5 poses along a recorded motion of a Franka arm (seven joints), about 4.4 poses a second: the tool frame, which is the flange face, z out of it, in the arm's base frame.
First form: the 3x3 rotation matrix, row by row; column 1 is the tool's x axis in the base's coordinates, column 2 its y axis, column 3 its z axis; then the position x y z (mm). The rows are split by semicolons.
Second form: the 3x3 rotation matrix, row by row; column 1 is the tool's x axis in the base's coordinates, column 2 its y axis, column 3 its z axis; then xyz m. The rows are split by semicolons. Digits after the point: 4 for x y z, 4 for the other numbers.
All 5 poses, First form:
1: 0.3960, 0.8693, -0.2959; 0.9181, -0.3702, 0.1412; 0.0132, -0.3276, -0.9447; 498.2, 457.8, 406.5
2: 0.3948, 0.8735, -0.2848; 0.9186, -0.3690, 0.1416; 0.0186, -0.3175, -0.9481; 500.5, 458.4, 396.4
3: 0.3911, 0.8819, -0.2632; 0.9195, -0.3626, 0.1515; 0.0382, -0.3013, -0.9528; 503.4, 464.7, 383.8
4: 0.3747, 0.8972, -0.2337; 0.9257, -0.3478, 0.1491; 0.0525, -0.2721, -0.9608; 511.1, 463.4, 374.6
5: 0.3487, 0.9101, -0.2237; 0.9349, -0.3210, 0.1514; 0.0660, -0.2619, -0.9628; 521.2, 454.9, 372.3
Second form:
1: 0.3960, 0.8693, -0.2959; 0.9181, -0.3702, 0.1412; 0.0132, -0.3276, -0.9447; 0.4982, 0.4578, 0.4065
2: 0.3948, 0.8735, -0.2848; 0.9186, -0.3690, 0.1416; 0.0186, -0.3175, -0.9481; 0.5005, 0.4584, 0.3964
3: 0.3911, 0.8819, -0.2632; 0.9195, -0.3626, 0.1515; 0.0382, -0.3013, -0.9528; 0.5034, 0.4647, 0.3838
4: 0.3747, 0.8972, -0.2337; 0.9257, -0.3478, 0.1491; 0.0525, -0.2721, -0.9608; 0.5111, 0.4634, 0.3746
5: 0.3487, 0.9101, -0.2237; 0.9349, -0.3210, 0.1514; 0.0660, -0.2619, -0.9628; 0.5212, 0.4549, 0.3723
